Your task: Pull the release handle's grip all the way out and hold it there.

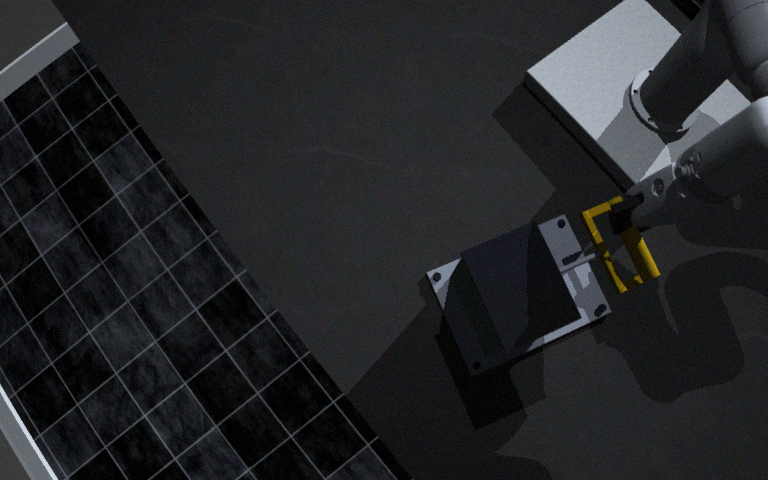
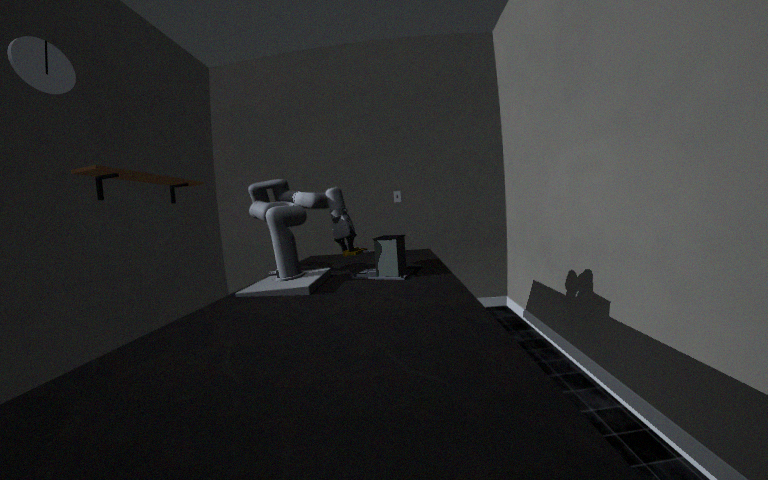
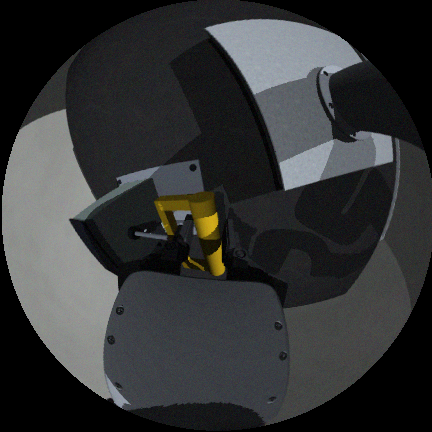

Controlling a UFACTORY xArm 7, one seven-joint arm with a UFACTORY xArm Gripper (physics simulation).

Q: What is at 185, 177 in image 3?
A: A light base plate.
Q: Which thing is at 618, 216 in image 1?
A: My gripper.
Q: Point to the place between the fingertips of my gripper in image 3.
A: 207, 226
